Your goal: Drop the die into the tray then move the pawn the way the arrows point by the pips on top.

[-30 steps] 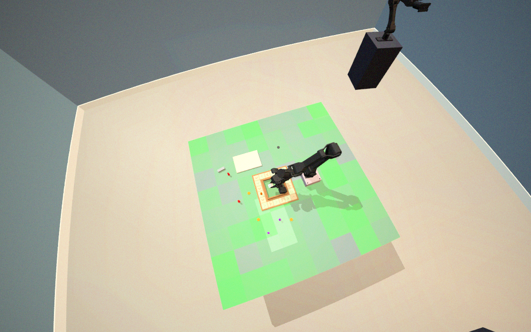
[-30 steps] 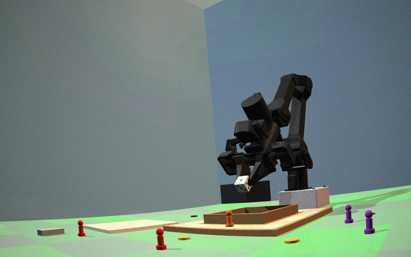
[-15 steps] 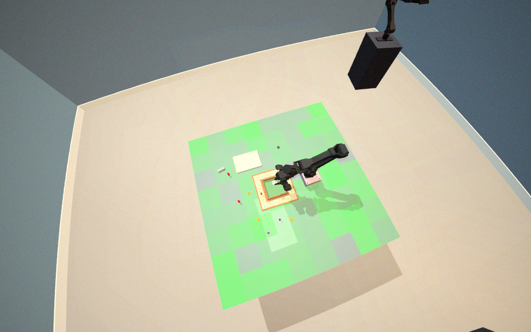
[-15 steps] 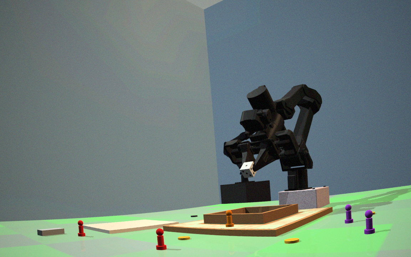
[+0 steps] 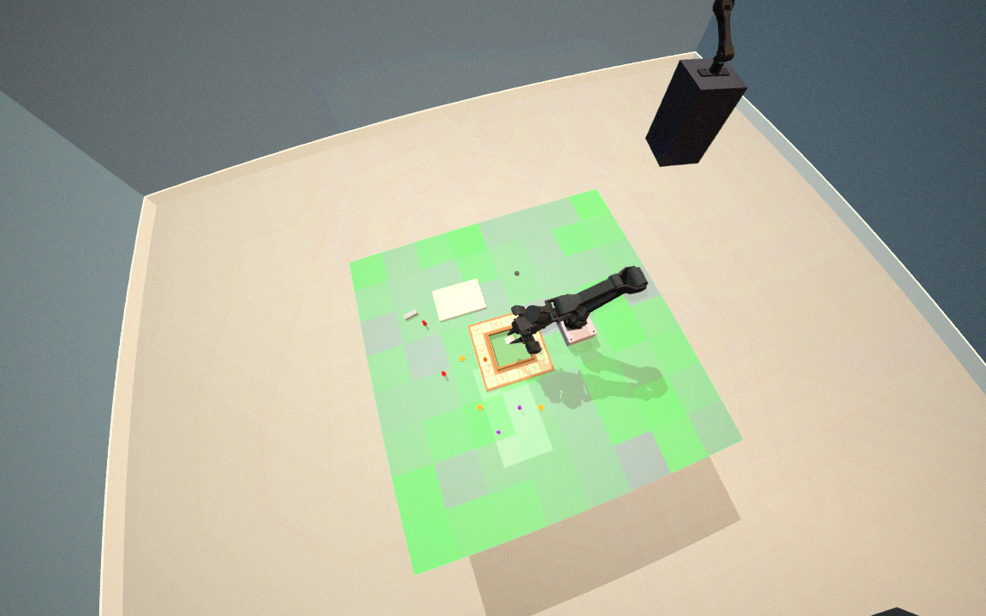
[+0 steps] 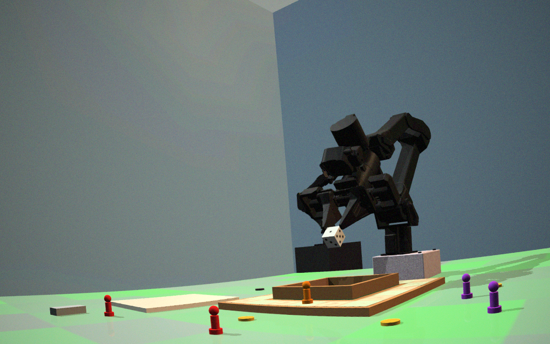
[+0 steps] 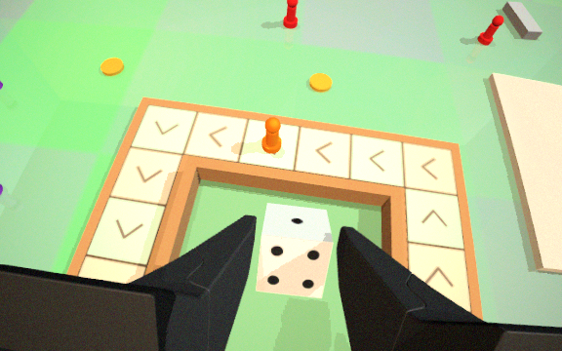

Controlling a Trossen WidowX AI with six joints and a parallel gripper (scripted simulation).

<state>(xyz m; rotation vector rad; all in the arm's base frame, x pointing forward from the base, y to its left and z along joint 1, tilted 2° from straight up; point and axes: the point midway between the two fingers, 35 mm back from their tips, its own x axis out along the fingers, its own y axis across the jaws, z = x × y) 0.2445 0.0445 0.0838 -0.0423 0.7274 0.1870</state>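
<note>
My gripper tip is now 100 mm short of the orange pawn, 100 mm above it and 40 mm to the right of it. Round my gripper tip: white sheet 250 mm to the right, 180 mm ahead, 120 mm below; grey block 400 mm ahead, 210 mm to the right, 120 mm below.
</note>
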